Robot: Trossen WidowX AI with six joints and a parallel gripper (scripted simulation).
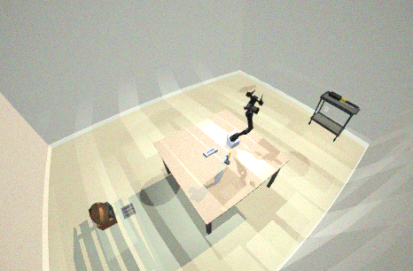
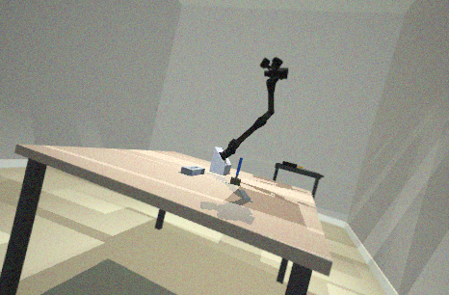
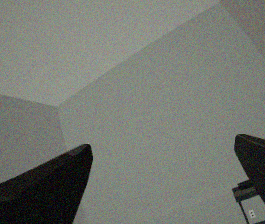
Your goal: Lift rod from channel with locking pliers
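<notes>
Right now the grey link bar is 35 cm ahead of my gripper tip, 1 cm to the left of it and 74 cm below it. Round my gripper tip: holster (35 cm ahead, 1 cm to the left, 83 cm below); channel block (42 cm ahead, 24 cm to the right, 82 cm below); yellow handle (33 cm ahead, 74 cm below).
</notes>
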